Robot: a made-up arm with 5 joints.
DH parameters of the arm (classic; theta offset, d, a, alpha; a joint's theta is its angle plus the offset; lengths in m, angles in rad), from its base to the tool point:
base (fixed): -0.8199 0 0.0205 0
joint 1: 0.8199 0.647 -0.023 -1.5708
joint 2: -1.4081 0 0.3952 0
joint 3: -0.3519 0 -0.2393 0
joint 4: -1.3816 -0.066 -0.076 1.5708
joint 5: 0.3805 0 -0.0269 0
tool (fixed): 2.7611 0.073 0 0
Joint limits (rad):
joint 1: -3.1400..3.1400
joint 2: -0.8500..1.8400
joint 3: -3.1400..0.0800
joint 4: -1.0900..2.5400
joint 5: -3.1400..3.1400
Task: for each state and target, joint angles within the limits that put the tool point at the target. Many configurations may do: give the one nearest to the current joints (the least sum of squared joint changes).
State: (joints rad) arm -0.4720 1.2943 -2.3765 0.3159 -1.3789
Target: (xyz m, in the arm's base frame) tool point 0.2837 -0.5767 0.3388
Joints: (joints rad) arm -1.0539 1.5781 -2.0965 0.3765 -1.3981
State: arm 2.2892 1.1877 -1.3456 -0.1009 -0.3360
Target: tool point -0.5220 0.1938 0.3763
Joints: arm 2.8861 1.4010 -1.5656 -0.0530 -0.3598
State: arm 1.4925 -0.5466 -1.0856 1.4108 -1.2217
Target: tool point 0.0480 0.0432 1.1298
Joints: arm 1.7613 -0.7762 -1.2997 1.3496 -1.3117
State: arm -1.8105 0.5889 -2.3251 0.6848 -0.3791
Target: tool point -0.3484 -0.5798 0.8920
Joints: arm -2.0423 0.8076 -2.2324 0.7176 -0.3692
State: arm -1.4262 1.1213 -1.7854 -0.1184 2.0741
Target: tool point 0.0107 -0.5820 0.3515
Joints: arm -1.4292 1.5002 -1.7989 -0.0746 2.0647
